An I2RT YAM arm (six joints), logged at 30 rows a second.
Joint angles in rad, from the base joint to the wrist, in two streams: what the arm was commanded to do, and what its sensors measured. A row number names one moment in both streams.
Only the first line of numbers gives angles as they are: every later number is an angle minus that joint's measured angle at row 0.
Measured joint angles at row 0:
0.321, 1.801, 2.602, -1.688, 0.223, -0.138
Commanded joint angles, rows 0 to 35:
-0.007, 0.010, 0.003, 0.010, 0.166, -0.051
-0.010, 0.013, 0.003, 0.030, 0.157, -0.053
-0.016, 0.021, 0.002, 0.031, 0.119, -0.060
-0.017, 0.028, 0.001, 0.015, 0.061, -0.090
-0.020, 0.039, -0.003, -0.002, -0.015, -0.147
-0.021, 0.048, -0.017, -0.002, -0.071, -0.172
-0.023, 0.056, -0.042, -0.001, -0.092, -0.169
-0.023, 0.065, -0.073, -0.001, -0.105, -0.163
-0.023, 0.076, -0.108, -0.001, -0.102, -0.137
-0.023, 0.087, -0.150, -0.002, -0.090, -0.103
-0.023, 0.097, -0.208, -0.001, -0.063, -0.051
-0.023, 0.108, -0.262, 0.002, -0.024, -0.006
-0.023, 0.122, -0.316, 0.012, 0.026, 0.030
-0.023, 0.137, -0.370, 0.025, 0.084, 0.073
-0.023, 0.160, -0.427, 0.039, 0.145, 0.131
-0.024, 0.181, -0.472, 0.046, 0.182, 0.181
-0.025, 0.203, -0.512, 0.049, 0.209, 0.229
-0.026, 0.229, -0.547, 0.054, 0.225, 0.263
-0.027, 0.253, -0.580, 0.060, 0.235, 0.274
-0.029, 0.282, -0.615, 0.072, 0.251, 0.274
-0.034, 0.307, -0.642, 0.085, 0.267, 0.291
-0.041, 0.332, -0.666, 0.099, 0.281, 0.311
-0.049, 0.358, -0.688, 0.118, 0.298, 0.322
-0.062, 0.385, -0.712, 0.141, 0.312, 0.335
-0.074, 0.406, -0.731, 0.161, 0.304, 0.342
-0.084, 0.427, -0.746, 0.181, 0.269, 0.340
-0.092, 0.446, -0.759, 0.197, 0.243, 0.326
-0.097, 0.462, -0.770, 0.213, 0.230, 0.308
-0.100, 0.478, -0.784, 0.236, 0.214, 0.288
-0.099, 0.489, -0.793, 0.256, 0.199, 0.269
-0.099, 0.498, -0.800, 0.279, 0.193, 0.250
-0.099, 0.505, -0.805, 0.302, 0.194, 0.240
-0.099, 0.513, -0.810, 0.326, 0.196, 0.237
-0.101, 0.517, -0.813, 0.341, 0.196, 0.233
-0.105, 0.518, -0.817, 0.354, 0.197, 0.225
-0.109, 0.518, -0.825, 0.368, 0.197, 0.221
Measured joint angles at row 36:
-0.107, 0.509, -0.808, 0.349, 0.207, 0.250
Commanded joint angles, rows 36 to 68:
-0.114, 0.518, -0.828, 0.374, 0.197, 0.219
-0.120, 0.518, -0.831, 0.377, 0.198, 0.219
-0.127, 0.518, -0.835, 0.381, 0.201, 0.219
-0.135, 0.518, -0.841, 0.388, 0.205, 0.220
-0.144, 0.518, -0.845, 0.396, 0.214, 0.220
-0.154, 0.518, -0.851, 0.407, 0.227, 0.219
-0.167, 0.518, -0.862, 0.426, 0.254, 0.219
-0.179, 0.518, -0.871, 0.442, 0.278, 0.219
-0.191, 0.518, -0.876, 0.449, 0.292, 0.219
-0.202, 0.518, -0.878, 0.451, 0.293, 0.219
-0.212, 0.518, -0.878, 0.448, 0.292, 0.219
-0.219, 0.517, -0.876, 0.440, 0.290, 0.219
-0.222, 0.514, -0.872, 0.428, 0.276, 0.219
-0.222, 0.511, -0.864, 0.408, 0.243, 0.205
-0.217, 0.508, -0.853, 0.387, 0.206, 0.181
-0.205, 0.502, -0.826, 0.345, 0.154, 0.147
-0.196, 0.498, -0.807, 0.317, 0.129, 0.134
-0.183, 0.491, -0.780, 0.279, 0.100, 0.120
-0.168, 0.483, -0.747, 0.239, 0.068, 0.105
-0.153, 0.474, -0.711, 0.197, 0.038, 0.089
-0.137, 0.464, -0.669, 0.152, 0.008, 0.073
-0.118, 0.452, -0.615, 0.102, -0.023, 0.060
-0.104, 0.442, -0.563, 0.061, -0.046, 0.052
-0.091, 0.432, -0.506, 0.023, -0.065, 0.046
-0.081, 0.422, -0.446, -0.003, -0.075, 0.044
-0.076, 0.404, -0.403, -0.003, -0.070, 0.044
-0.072, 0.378, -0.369, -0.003, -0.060, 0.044
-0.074, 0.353, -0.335, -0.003, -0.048, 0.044
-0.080, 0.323, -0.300, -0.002, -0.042, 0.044
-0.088, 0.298, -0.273, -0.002, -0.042, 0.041
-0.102, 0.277, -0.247, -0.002, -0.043, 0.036
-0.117, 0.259, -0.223, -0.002, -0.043, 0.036
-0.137, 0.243, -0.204, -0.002, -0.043, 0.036
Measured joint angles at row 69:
-0.077, 0.348, -0.286, 0.003, -0.039, 0.061
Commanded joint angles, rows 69 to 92:
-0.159, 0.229, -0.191, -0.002, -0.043, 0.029
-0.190, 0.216, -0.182, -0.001, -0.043, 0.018
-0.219, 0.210, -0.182, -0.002, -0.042, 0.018
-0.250, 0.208, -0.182, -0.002, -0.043, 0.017
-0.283, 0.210, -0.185, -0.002, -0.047, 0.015
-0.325, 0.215, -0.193, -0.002, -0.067, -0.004
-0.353, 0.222, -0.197, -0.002, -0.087, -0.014
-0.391, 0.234, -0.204, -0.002, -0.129, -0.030
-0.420, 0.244, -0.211, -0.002, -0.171, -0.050
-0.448, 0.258, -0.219, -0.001, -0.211, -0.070
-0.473, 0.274, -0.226, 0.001, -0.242, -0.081
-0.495, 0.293, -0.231, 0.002, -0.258, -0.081
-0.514, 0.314, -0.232, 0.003, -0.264, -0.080
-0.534, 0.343, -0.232, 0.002, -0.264, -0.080
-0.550, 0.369, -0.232, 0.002, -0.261, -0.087
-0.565, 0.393, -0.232, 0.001, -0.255, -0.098
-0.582, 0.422, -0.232, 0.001, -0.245, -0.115
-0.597, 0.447, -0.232, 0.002, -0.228, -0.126
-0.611, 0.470, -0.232, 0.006, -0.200, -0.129
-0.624, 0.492, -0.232, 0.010, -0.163, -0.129
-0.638, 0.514, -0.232, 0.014, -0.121, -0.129
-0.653, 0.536, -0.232, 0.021, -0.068, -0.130
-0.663, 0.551, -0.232, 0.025, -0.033, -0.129
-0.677, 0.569, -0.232, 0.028, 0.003, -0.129
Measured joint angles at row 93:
-0.641, 0.531, -0.229, 0.024, -0.139, -0.100
